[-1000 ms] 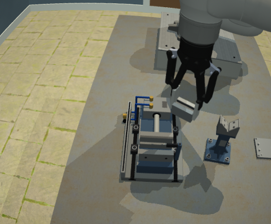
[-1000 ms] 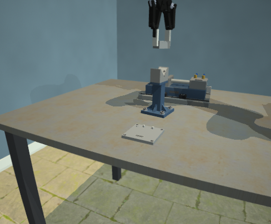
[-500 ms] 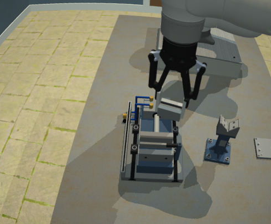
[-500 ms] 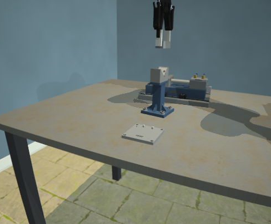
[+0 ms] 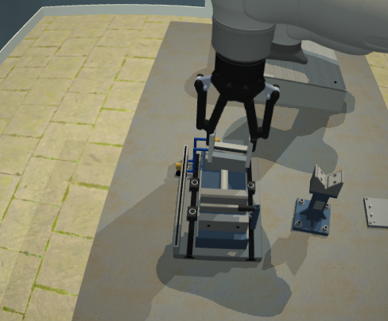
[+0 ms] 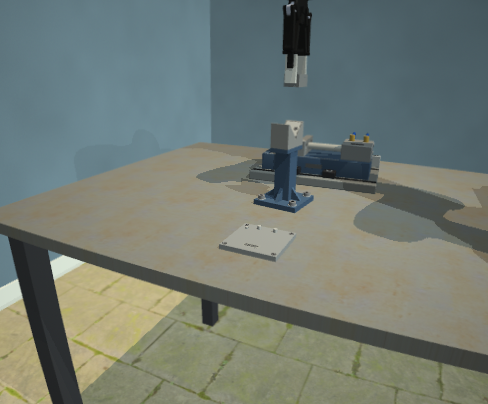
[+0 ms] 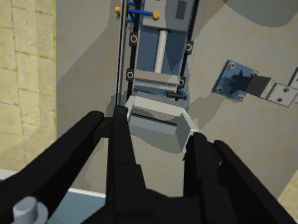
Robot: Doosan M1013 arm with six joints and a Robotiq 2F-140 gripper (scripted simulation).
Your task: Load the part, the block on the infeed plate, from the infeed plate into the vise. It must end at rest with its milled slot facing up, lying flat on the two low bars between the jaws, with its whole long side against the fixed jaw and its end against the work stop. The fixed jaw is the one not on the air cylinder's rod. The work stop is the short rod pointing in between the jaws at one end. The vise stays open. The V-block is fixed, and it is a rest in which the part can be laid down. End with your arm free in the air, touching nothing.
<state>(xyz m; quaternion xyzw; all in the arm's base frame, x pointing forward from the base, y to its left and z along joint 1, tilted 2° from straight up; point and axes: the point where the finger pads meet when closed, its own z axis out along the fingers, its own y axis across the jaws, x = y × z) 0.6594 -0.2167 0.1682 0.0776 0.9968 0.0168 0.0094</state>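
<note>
Right now the fixed jaw is 180 mm below my hand and 30 mm ahead of it. Round my hand: part: 20 mm below; work stop: 170 mm below, 50 mm to the left; moving jaw: 180 mm below, 30 mm behind.
</note>
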